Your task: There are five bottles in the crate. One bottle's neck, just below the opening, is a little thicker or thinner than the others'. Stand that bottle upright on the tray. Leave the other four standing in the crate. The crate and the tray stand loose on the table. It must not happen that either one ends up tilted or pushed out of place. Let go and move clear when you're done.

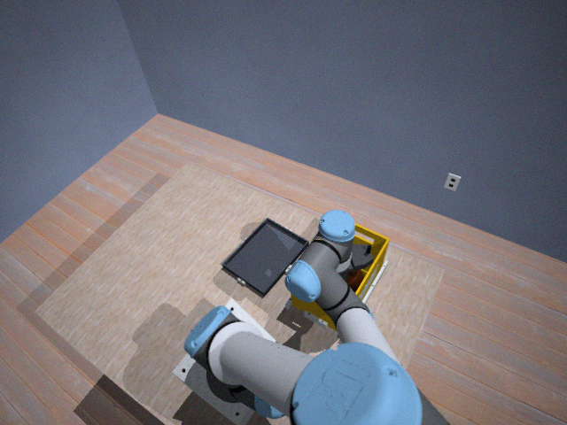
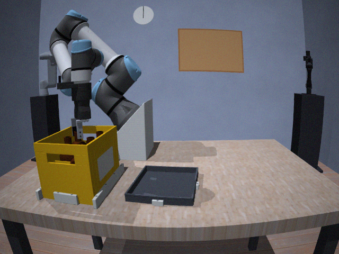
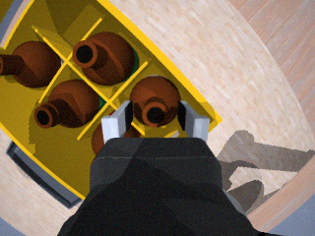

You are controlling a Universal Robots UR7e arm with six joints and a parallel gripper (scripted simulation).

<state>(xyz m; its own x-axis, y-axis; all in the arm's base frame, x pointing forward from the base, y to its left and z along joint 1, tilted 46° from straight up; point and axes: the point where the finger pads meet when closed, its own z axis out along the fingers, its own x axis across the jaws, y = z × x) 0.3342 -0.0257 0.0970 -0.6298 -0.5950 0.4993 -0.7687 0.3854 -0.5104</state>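
The yellow crate lies 90 mm ahead of my hand, 60 mm to the left of it and 80 mm below it. Also, from my hand: dark tray: 30 mm ahead, 320 mm to the left, 150 mm below; bottle: 170 mm ahead, 110 mm to the left, 70 mm below.
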